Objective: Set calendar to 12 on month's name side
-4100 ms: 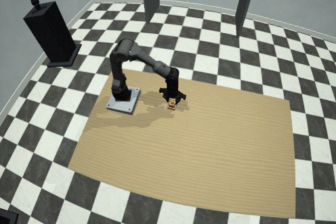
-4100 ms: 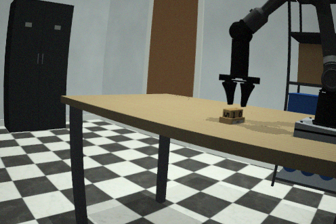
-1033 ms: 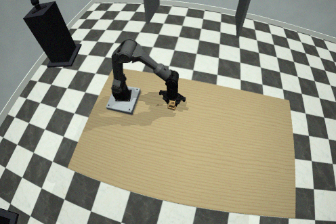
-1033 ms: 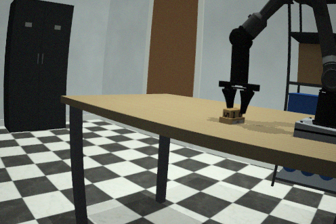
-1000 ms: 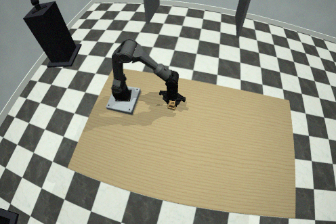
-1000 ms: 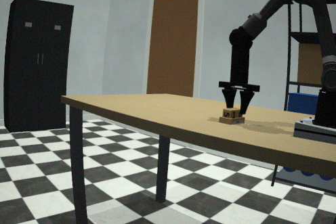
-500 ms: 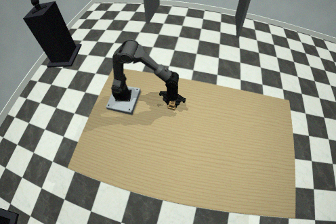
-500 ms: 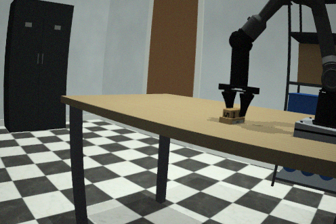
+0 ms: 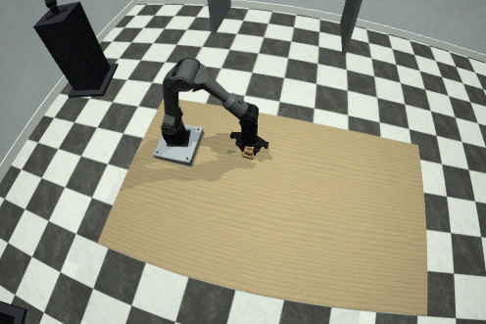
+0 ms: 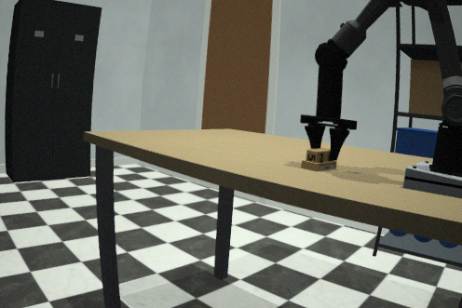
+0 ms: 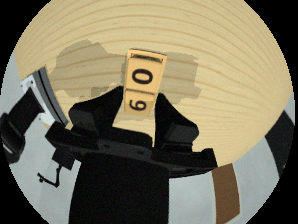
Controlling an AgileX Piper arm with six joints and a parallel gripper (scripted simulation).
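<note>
Now: the wooden tray 2 cm to the left of my hand and 2 cm below it.
</note>
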